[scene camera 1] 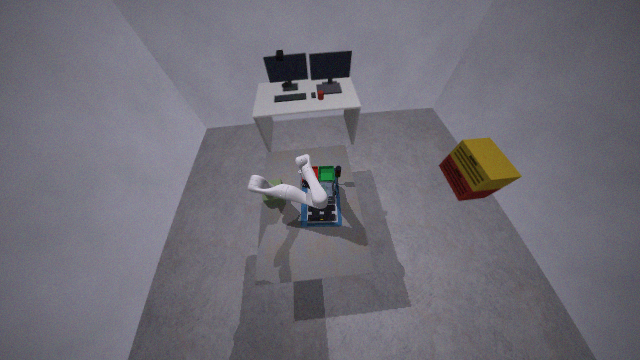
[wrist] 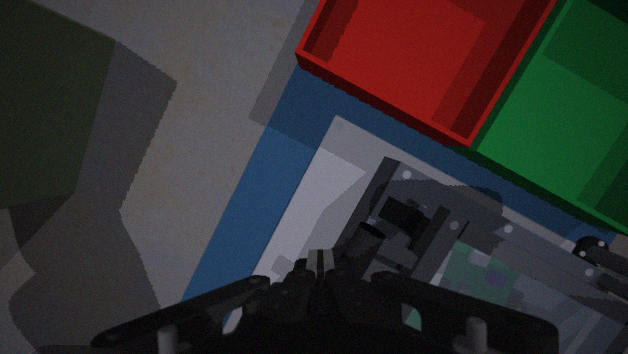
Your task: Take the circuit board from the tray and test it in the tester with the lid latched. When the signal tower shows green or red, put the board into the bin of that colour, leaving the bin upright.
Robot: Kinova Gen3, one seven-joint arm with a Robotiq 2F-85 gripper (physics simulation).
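Places are measured from the arm's base along level axes (x ahead, y left, z up), in metres.
Pixels of known places: gripper, fingertip midpoint: (wrist: 321, 266).
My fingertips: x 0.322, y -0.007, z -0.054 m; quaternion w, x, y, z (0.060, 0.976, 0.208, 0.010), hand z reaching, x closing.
For each thing: its top centre in the pictures, then the offset to it from my fingertips. "*": a spot on its surface instead.
- tester at a spot on its surface: (wrist: 431, 240) * 0.049 m ahead, 0.039 m left, 0.004 m up
- red bin at a spot on its surface: (wrist: 400, 65) * 0.013 m ahead, 0.148 m left, 0.099 m down
- green bin at its top centre: (wrist: 622, 100) (scene camera 1: 326, 172) 0.162 m ahead, 0.171 m left, 0.058 m down
- dark signal tower at a spot on its surface: (scene camera 1: 338, 171) * 0.239 m ahead, 0.043 m left, 0.131 m up
- black tray at a spot on its surface: (scene camera 1: 315, 217) * 0.013 m ahead, 0.225 m right, 0.087 m down
In the wrist view my gripper (wrist: 321, 266) is shut and empty, with its fingertips beside the left end of the tester (wrist: 431, 240). A green circuit board (wrist: 465, 260) shows through the tester's clear lid, which lies over it. I cannot tell whether the lid is latched. The red bin (wrist: 400, 65) and green bin (scene camera 1: 326, 173) (wrist: 555, 125) stand upright side by side beyond the tester; both look empty. The dark signal tower (scene camera 1: 338, 171) stands right of the green bin, with no lit colour that I can make out. A black tray (scene camera 1: 315, 217) lies at the front, its contents too small to tell.
The tester and bins are on a blue base (scene camera 1: 304, 220) (wrist: 235, 215). A dark green block (scene camera 1: 274, 199) (wrist: 45, 110) stands left of it. The white arm reaches over the base. A white desk (scene camera 1: 300, 106) with monitors stands behind, and a yellow and red box (scene camera 1: 492, 160) is at the right.
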